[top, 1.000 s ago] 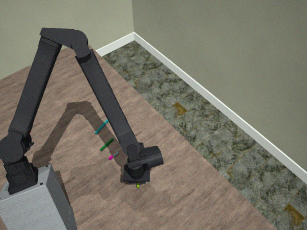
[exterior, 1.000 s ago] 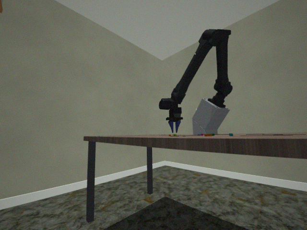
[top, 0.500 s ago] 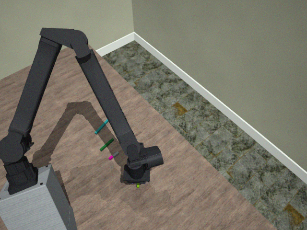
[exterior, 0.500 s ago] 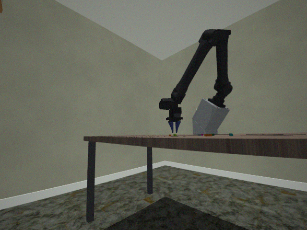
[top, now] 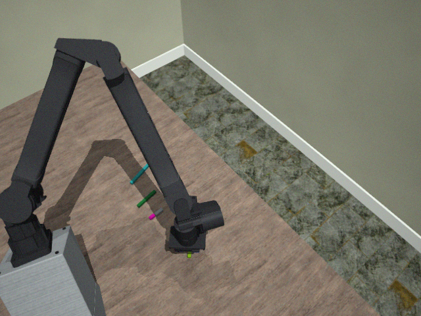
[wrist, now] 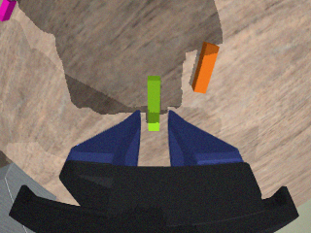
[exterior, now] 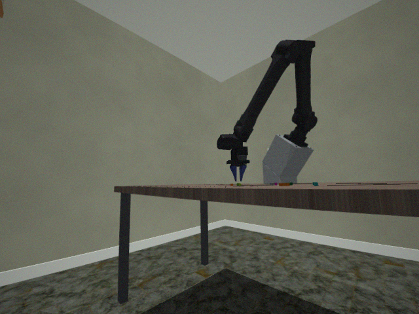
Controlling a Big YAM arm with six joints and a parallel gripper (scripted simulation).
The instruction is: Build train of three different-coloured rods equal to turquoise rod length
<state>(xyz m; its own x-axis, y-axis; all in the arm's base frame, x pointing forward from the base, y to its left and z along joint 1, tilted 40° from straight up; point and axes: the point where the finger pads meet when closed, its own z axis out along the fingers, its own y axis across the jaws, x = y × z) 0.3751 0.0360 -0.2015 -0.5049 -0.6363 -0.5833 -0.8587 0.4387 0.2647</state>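
Now: hand 2 cm above the lime rod. From my hand the other things lie so: grey rod 3 cm behind, 17 cm to the left, 2 cm below; then magenta rod 6 cm behind, 16 cm to the left, 2 cm below; then green rod 5 cm behind, 23 cm to the left, 2 cm below.
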